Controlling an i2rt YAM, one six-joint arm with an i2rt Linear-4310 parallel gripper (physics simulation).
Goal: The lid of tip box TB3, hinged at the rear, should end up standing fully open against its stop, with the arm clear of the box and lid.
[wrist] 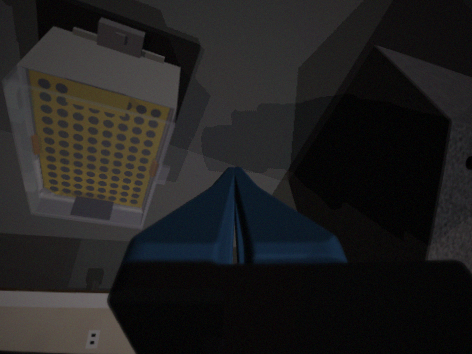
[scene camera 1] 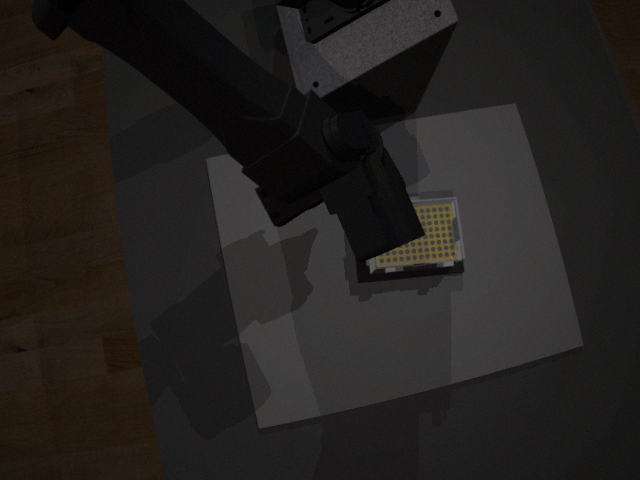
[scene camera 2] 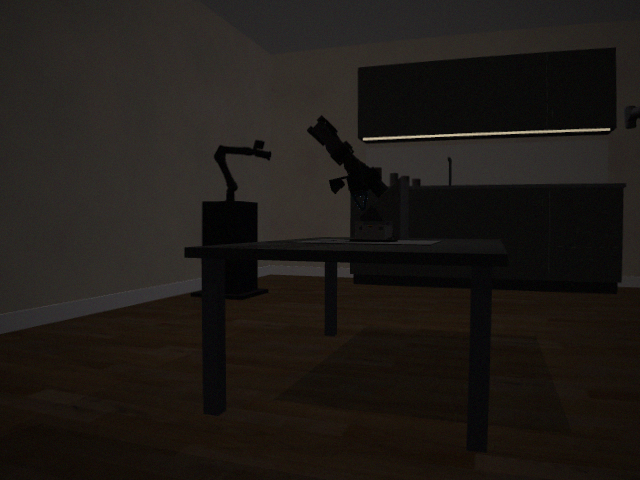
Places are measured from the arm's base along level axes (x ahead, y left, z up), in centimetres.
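Pixels of known places: gripper, fingertip midpoint: (wrist: 234, 178) (scene camera 2: 363, 210); arm's base, origin of the base link: (scene camera 2: 386, 196).
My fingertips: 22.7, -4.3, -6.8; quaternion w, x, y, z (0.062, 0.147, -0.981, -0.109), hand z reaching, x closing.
Observation:
For each thing: its top centre in the pictures, then the offset to it from my fingertips, as dx, dy, dz. "spot": a spot on its surface instead. Level surfaces: height alone.
- tip box, middle of its top: (wrist: 91, 176) (scene camera 1: 418, 231) (scene camera 2: 373, 221) +7.8, +6.2, -4.1
- yellow tip rack, middle of its top: (wrist: 92, 177) (scene camera 1: 418, 230) (scene camera 2: 373, 221) +7.7, +6.2, -4.1
- clear lid, surface spot: (wrist: 16, 117) spot: +11.3, +2.0, -4.1
- white mat, its level: dz -11.8
The tip box (scene camera 1: 373, 267) (scene camera 2: 373, 231) (wrist: 110, 75) has pale walls and a yellow tip rack (scene camera 1: 439, 232) (wrist: 95, 145). Its label is not readable. A clear lid (wrist: 16, 117) seems to lie down over the rack; its exact angle is hard to tell. In scene camera 1 the arm covers the box's left and rear-left part. My gripper (scene camera 2: 361, 207) (wrist: 234, 178) is shut, its blue fingertips together with nothing between them. It points down above the box's level in scene camera 2 and stands right of the box in the wrist view. Its fingertips are hidden under the arm in scene camera 1.
The box sits on a dark base (scene camera 1: 408, 277) (wrist: 187, 57) on a white mat (scene camera 1: 361, 356). A speckled block (scene camera 1: 382, 41) (wrist: 452, 200) stands behind the mat. Another arm stands on a black pedestal (scene camera 2: 230, 242) in the background, beyond the table (scene camera 2: 346, 253).

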